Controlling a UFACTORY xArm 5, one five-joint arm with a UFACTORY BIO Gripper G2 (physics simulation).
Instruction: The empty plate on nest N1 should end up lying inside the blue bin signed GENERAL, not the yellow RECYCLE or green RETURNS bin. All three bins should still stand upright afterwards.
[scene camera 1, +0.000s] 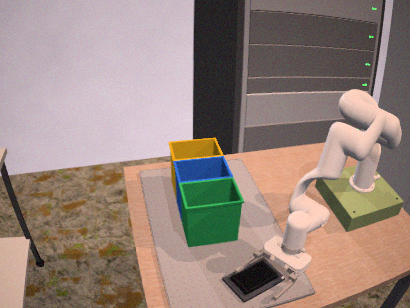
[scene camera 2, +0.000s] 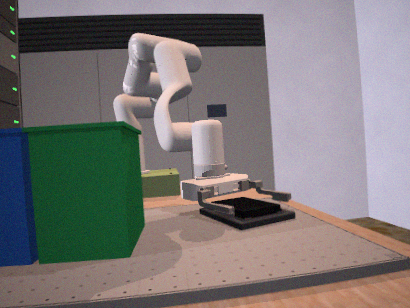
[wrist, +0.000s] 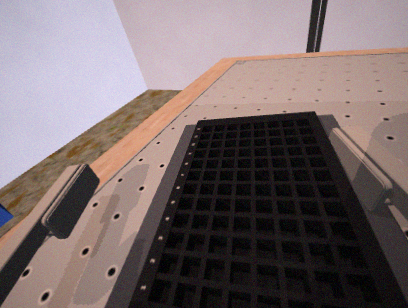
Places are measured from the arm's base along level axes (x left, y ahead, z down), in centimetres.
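Where they show: hand, its tool point: (scene camera 1: 259, 281) (scene camera 2: 255, 202) (wrist: 200, 183); arm's base, origin of its link: (scene camera 1: 361, 184).
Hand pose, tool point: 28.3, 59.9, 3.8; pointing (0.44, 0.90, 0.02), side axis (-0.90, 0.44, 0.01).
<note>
Things, the pixels of their top centre, and the offset from my tool point, as dx, dy, dz. Level surfaces: height alone.
- black gridded plate, centre of its top: (wrist: 252, 181) (scene camera 2: 243, 203) (scene camera 1: 254, 275) -2.7, +0.6, -0.4
- dark grey nest, centre of its top: (wrist: 254, 195) (scene camera 2: 243, 208) (scene camera 1: 254, 277) -2.7, +0.6, +0.8
- blue bin, centre of its top: (scene camera 2: 11, 135) (scene camera 1: 202, 168) -41.7, +6.3, -15.7
- yellow bin, centre of its top: (scene camera 1: 195, 148) -54.7, +5.3, -15.7
- green bin, centre of its top: (scene camera 2: 93, 129) (scene camera 1: 210, 192) -28.7, +7.4, -15.7
- grey perforated board, height of its surface: dz +2.3
- wooden table, height of its surface: dz +3.5
The black gridded plate (scene camera 1: 255, 276) (scene camera 2: 257, 206) (wrist: 260, 200) lies flat on the dark grey nest (scene camera 2: 245, 223) (wrist: 151, 225). My gripper (scene camera 1: 258, 283) (scene camera 2: 260, 203) (wrist: 218, 185) is open and empty, low over the plate, with one finger off each long side. In the wrist view the left finger has a wider gap to the plate than the right one. The blue bin (scene camera 1: 204, 171) (scene camera 2: 15, 200) stands upright between the yellow bin (scene camera 1: 196, 150) and the green bin (scene camera 1: 212, 222) (scene camera 2: 85, 195), both upright. The bins' signs cannot be read.
A grey perforated board (scene camera 1: 167, 265) (scene camera 2: 210, 270) lies under the bins and nest on the wooden table (scene camera 1: 280, 170). The arm stands on a green base block (scene camera 1: 372, 202) (scene camera 2: 162, 184). The green bin is the bin nearest the plate. A dark server rack (scene camera 1: 310, 65) stands behind the table.
</note>
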